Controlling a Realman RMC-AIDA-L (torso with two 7-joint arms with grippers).
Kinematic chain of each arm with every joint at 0, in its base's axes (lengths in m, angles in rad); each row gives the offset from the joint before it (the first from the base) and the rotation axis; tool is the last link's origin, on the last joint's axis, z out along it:
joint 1: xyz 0 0 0.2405 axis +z
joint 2: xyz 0 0 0 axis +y
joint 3: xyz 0 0 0.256 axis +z
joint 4: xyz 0 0 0 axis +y
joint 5: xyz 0 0 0.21 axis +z
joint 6: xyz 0 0 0 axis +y
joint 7: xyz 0 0 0.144 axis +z
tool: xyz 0 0 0
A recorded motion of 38 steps. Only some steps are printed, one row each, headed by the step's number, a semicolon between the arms.
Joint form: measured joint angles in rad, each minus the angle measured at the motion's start. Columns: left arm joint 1, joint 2, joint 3, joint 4, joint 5, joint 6, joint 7; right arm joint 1, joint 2, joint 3, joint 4, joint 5, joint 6, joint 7.
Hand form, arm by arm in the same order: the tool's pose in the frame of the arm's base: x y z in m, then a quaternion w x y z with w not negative. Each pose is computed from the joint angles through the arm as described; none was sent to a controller.
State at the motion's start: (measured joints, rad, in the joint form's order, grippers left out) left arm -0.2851 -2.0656 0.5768 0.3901 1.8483 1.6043 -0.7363; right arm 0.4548 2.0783 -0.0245 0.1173 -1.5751 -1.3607 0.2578
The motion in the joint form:
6: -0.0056 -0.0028 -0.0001 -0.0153 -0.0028 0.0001 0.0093; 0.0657 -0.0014 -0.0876 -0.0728 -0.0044 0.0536 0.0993
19: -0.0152 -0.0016 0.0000 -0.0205 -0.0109 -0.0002 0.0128; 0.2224 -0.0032 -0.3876 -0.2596 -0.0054 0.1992 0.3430
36: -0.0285 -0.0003 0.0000 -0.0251 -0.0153 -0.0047 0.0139; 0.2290 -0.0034 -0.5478 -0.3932 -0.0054 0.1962 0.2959
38: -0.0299 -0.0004 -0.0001 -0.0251 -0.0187 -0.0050 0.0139; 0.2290 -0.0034 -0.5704 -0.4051 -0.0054 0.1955 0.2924
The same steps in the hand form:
6: -0.3293 0.2418 -0.0175 0.25836 -0.90903 -0.13338 -0.29853; 0.3022 0.3309 -0.0277 0.50591 -0.76012 0.20288 0.35371
19: -0.3269 0.2452 -0.0171 0.25982 -0.90807 -0.12937 -0.30193; 0.2630 0.3856 -0.0281 0.41112 -0.84475 0.15371 0.30620
36: -0.3243 0.2498 -0.0170 0.26015 -0.90805 -0.12534 -0.30342; 0.2493 0.3965 -0.0175 0.40075 -0.87865 0.04145 0.25623
38: -0.3238 0.2506 -0.0167 0.26135 -0.90745 -0.12484 -0.30439; 0.2474 0.3968 -0.0178 0.39635 -0.88263 0.02962 0.25099

